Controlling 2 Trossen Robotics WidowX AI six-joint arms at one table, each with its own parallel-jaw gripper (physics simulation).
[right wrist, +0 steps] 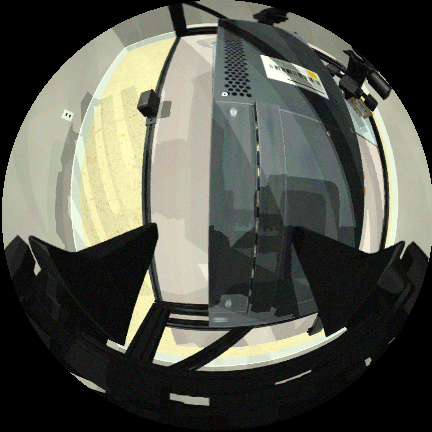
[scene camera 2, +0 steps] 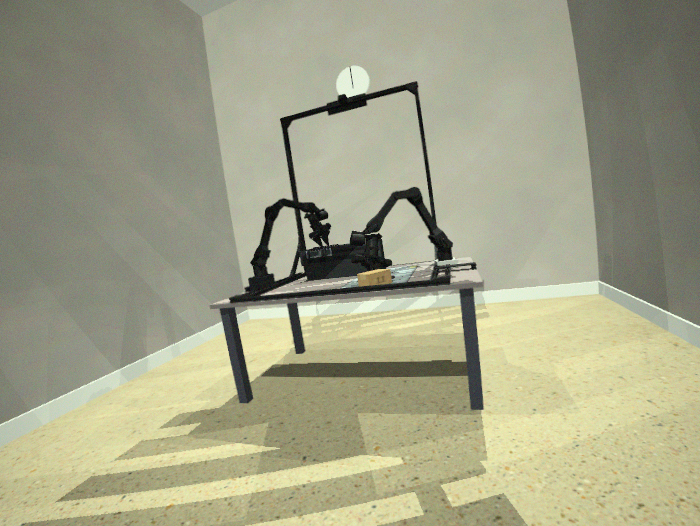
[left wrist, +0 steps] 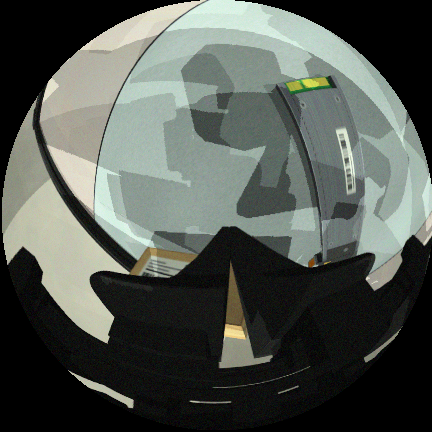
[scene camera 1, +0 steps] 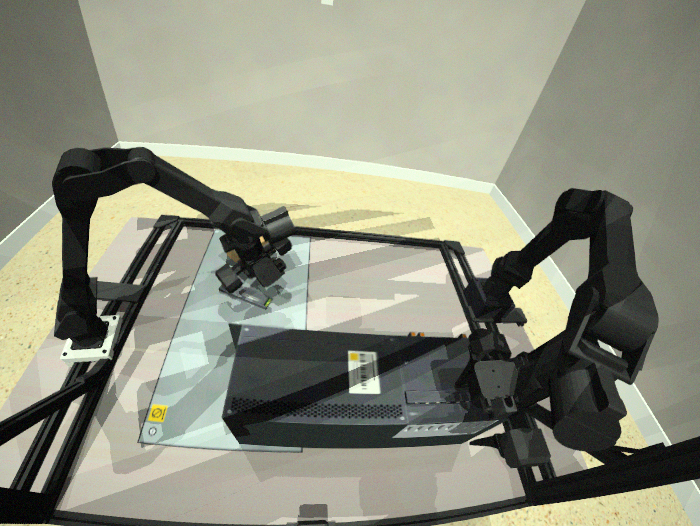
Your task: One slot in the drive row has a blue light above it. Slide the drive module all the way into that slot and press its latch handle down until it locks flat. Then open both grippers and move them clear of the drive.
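Where they show: left gripper, between the fingertips: (right wrist: 345, 98) (left wrist: 228, 232); right gripper, between the fingertips: (right wrist: 227, 231) (scene camera 1: 463, 413); left arm's base, origin of its link: (scene camera 2: 445, 259) (scene camera 1: 90, 335); right arm's base, origin of its link: (scene camera 2: 260, 275) (scene camera 1: 494, 291).
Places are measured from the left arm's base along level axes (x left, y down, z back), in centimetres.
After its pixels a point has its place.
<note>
The grey drive module (left wrist: 327, 130) @[x 9.0, y 2.7, z -36.5 cm] (scene camera 1: 252, 296) @[x 9.5, y 2.7, z -34.8 cm] lies flat on the pale blue mat (left wrist: 145, 150) @[x 16.1, y 3.7, z -44.6 cm] (scene camera 1: 181, 378) @[x -9.6, y 3.7, z -19.3 cm], its green and yellow connector end away from my left gripper. A bit of orange shows at its near end; the latch handle is mostly hidden. My left gripper (left wrist: 228, 232) @[x 17.1, y 2.3, z -36.9 cm] is shut and empty, above the mat beside the module's near end. The dark drive chassis (scene camera 1: 294, 367) @[x -17.7, y -13.7, z -41.3 cm] (scene camera 2: 338, 269) @[x -14.1, y -0.7, z -56.6 cm] (right wrist: 310, 150) stands on the table. My right gripper (right wrist: 227, 231) @[x -30.2, y -14.0, z -65.0 cm] (scene camera 2: 320, 243) @[x -30.2, y -14.0, z -65.0 cm] is open and empty above the chassis's slot end. The blue light does not show.
A cardboard box (scene camera 2: 374, 277) @[x 31.4, y -0.5, z -34.8 cm] (left wrist: 182, 256) @[x 23.8, y 3.1, z -38.2 cm] stands near the table edge behind my left gripper's fingers in the left wrist view. Black frame rails (scene camera 1: 373, 236) @[x 28.9, y 1.9, z -72.7 cm] run along the table edges. A camera block (right wrist: 148, 103) @[x -38.9, y -1.1, z -42.8 cm] sits on one rail. Orange parts (scene camera 1: 417, 334) @[x -14.6, y -12.5, z -63.9 cm] show along the chassis's far side.
</note>
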